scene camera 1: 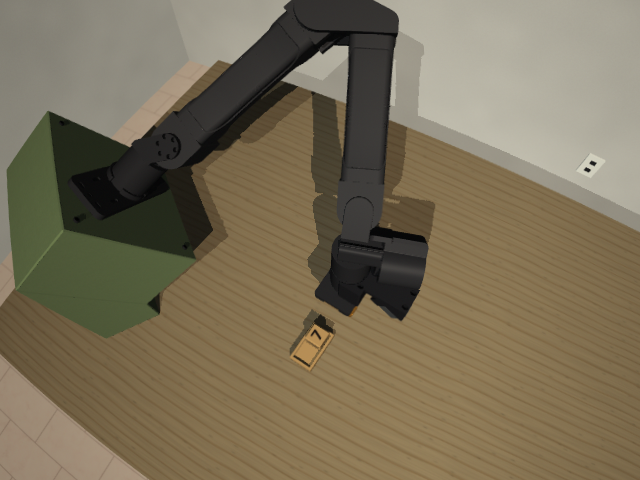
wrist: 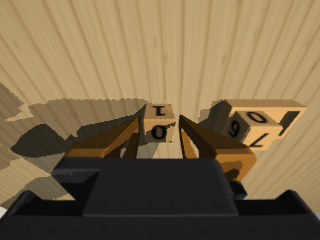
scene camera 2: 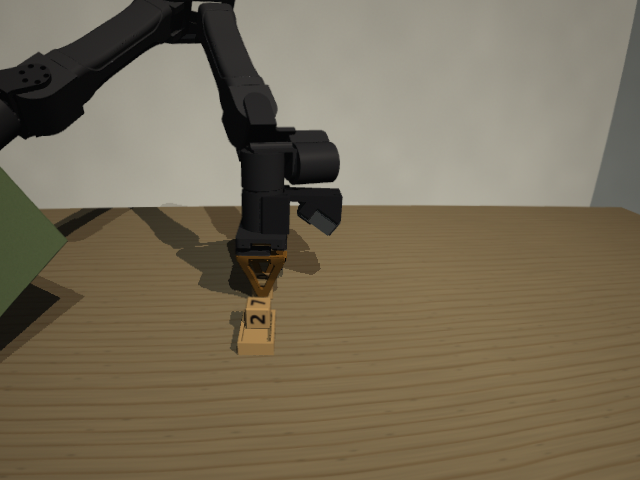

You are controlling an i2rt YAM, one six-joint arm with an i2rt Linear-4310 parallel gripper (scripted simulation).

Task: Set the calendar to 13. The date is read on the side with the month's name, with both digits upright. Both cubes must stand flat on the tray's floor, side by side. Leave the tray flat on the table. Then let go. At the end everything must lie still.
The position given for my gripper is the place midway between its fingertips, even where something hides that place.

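I see my gripper (scene camera 2: pixel 263 288), and I can find my gripper (scene camera 1: pixel 345 298) and again my gripper (wrist: pixel 159 119). There is a cube (wrist: pixel 159 120), and there is a cube (scene camera 2: pixel 258 309). I also see a wooden tray (scene camera 2: pixel 250 341), and I see the wooden tray (scene camera 1: pixel 305 355) here too.
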